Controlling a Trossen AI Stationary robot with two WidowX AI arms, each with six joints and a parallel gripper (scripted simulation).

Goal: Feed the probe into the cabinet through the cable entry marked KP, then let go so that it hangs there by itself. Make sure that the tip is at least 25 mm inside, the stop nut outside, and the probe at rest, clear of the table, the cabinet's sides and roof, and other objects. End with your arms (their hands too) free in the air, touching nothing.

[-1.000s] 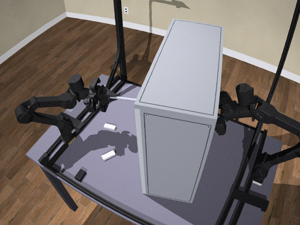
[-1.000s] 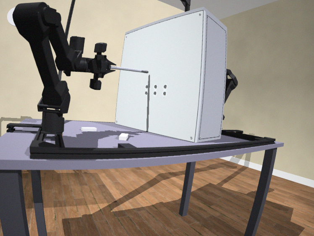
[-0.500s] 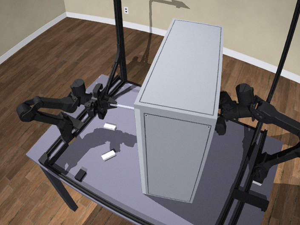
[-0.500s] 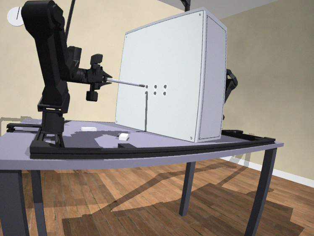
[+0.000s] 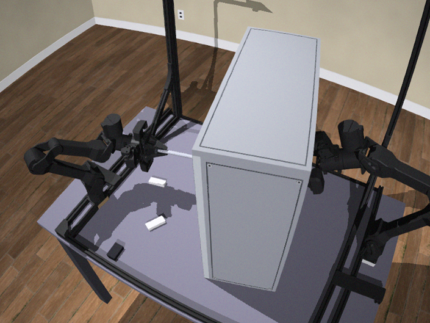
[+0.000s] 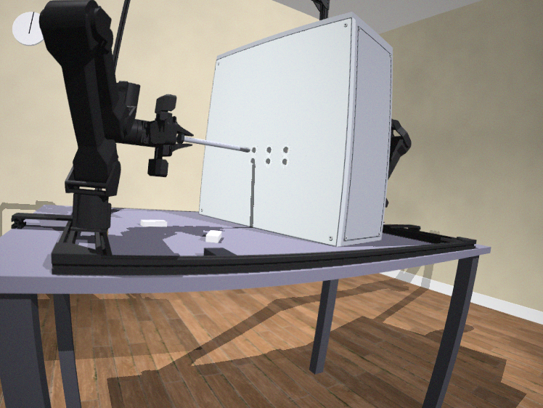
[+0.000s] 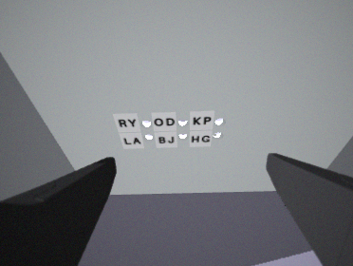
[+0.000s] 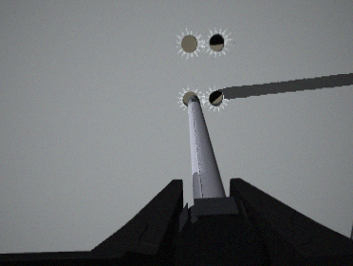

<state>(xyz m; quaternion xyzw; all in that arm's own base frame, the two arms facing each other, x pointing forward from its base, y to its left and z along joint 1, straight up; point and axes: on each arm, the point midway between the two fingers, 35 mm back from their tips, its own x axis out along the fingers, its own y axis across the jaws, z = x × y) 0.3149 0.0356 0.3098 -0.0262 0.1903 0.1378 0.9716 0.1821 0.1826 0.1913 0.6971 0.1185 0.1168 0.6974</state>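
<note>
Now: right hand 100 mm to the right of the probe. The rest, counted from my right hand: black block: 300 mm ahead, 70 mm to the right, 200 mm below.
</note>
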